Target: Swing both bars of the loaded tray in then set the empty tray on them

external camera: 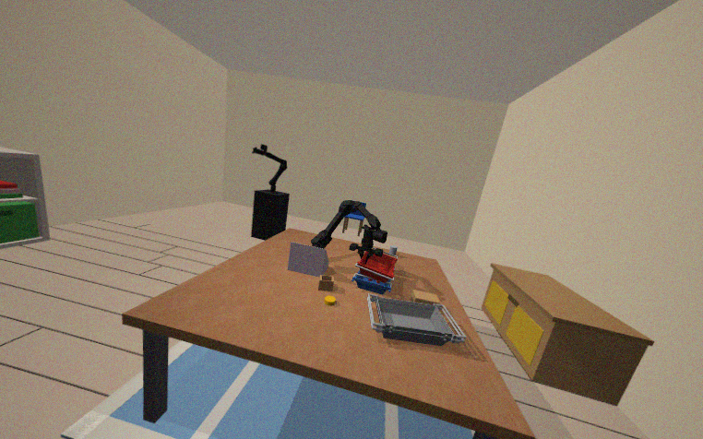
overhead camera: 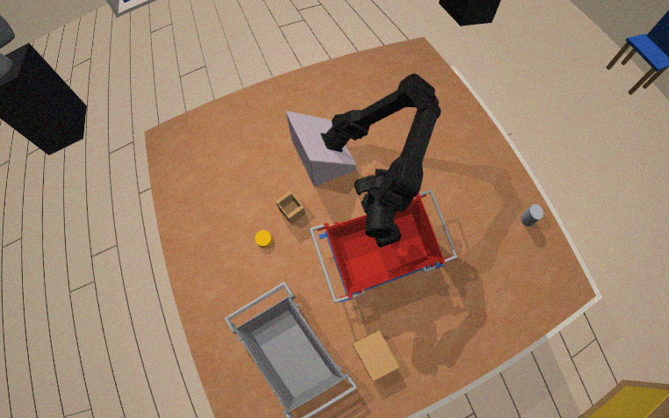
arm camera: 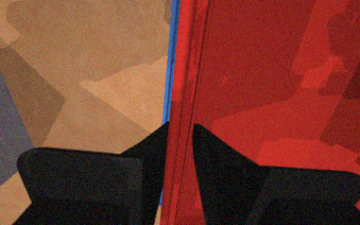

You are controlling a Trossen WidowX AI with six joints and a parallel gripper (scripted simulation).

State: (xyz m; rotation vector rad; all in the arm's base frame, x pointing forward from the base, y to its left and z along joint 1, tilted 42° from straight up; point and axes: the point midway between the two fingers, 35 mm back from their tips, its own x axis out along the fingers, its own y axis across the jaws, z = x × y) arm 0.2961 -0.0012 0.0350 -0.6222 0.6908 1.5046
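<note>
My gripper tip is 80 mm short of the red tray and 20 mm below it. From my gripper tip the other things lie so: yellow disc 90 mm behind, 310 mm to the right, 80 mm below; then cardboard box 150 mm behind, 200 mm to the right, 80 mm below; then tan block 350 mm ahead, 120 mm to the right, 60 mm below.
</note>
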